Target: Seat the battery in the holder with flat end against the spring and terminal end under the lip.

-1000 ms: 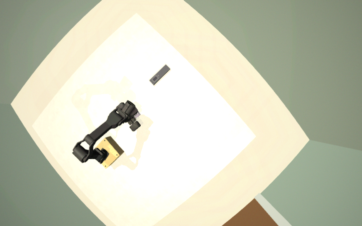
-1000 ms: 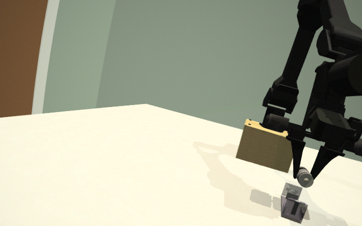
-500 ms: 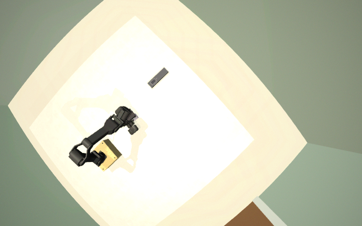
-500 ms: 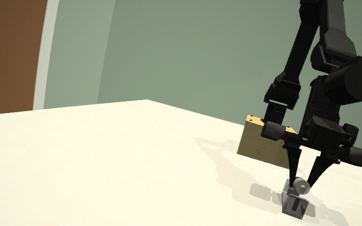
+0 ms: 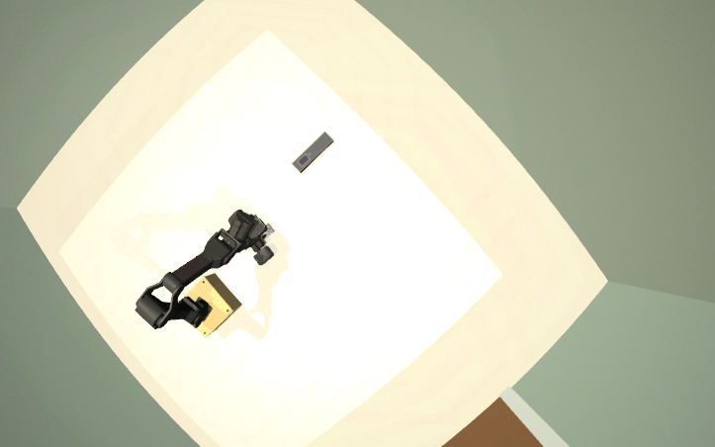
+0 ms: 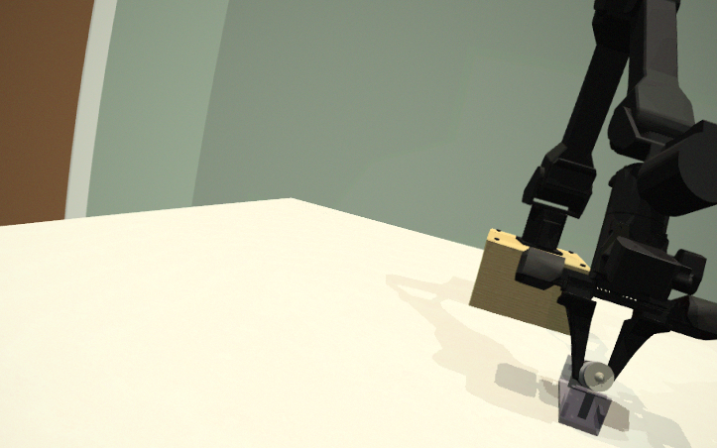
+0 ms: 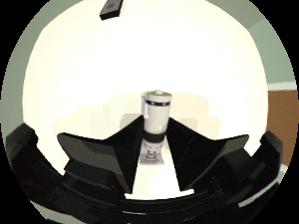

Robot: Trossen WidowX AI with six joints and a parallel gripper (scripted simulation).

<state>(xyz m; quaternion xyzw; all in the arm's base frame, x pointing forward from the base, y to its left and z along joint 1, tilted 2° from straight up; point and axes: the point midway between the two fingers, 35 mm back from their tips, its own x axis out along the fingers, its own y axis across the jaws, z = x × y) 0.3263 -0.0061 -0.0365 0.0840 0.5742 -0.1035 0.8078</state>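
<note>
The battery is 1 cm above my gripper tip.
</note>
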